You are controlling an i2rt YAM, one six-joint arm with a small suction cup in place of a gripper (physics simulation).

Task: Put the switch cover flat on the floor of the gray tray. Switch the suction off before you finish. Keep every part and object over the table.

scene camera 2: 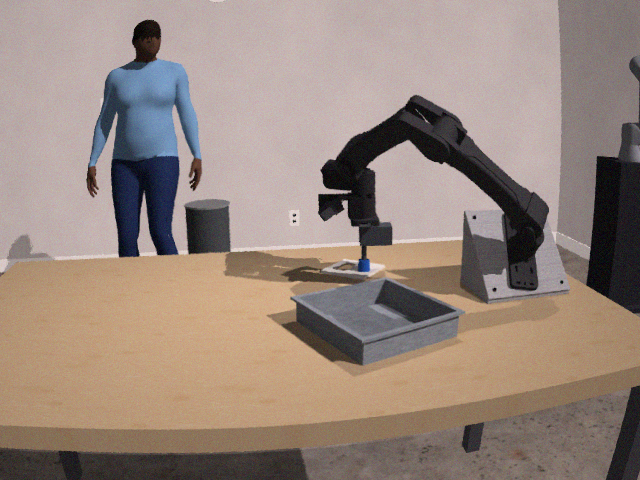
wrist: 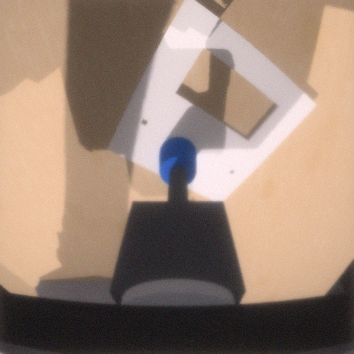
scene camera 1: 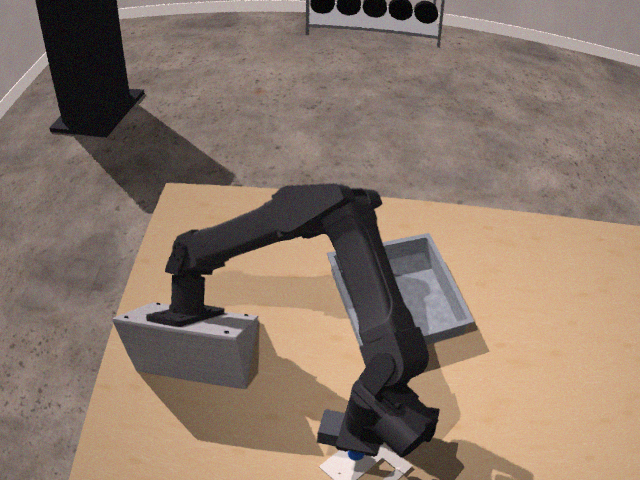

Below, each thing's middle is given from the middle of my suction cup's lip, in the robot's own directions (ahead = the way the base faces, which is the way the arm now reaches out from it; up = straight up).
Scene:
My suction cup is 2 cm short of the white switch cover (wrist: 219, 149), 2 cm to the left of it and 1 cm above it. Round my suction cup: gray tray (scene camera 2: 370, 321): 1 cm ahead, 36 cm to the left, 1 cm above.

